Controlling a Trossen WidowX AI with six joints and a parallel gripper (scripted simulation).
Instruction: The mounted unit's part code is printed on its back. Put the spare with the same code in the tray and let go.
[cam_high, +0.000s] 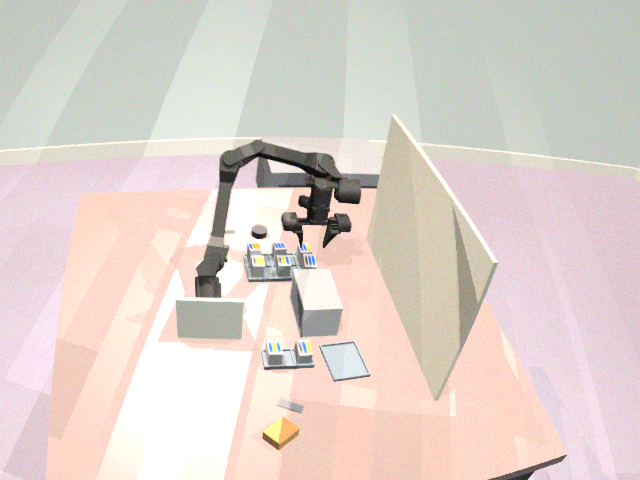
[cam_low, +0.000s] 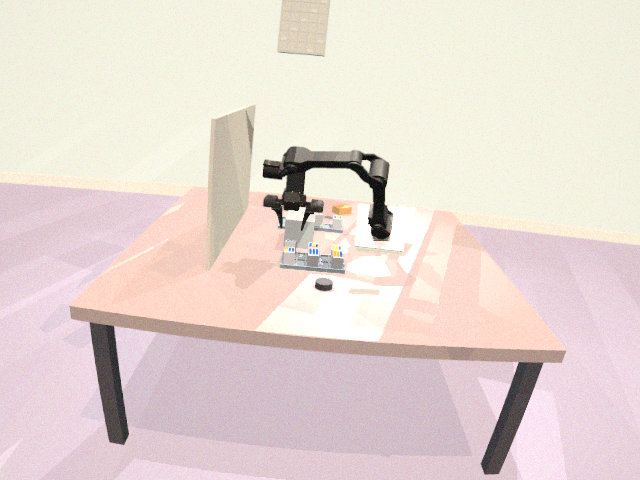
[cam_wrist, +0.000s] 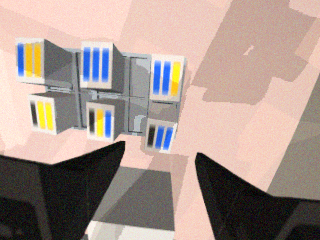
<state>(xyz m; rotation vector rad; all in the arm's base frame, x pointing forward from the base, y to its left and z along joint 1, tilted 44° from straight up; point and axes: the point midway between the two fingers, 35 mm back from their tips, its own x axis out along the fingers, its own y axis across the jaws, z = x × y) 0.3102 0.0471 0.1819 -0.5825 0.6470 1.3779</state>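
My gripper tip is 5 cm above the grey spare. Also, from my gripper tip: black puck (20 cm to the left, 11 cm behind, 9 cm below); then tall beige panel (22 cm ahead, 19 cm to the right, 13 cm above); then mounted unit (17 cm to the right, 5 cm below, 3 cm behind).
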